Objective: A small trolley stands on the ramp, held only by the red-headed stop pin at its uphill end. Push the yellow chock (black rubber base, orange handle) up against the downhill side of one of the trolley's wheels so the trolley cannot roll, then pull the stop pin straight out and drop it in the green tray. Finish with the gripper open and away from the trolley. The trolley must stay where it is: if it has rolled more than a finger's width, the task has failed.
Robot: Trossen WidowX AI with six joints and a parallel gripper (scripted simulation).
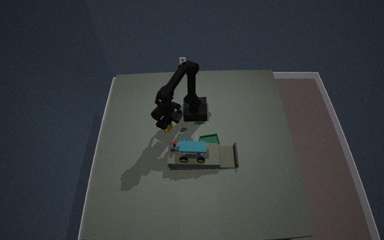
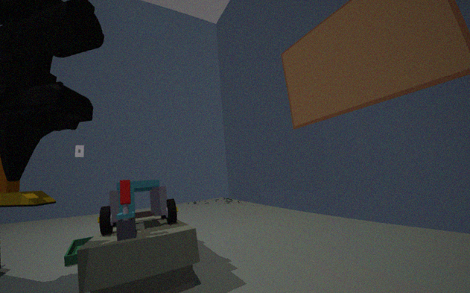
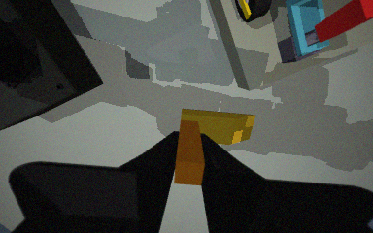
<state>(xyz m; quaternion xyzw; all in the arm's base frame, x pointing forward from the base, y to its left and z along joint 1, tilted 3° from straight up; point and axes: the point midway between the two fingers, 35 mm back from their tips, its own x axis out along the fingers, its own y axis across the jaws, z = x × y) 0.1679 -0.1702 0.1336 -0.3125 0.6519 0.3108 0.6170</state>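
Now: gripper tip 20 mm short of the yellow chock, 10 mm to the left of it and 10 mm above it. The rest, counted from my gripper tip: blue trolley 170 mm ahead, 100 mm to the left, 60 mm below; then grey ramp 170 mm ahead, 130 mm below, 110 mm to the left; then red-headed stop pin 130 mm ahead, 50 mm below.
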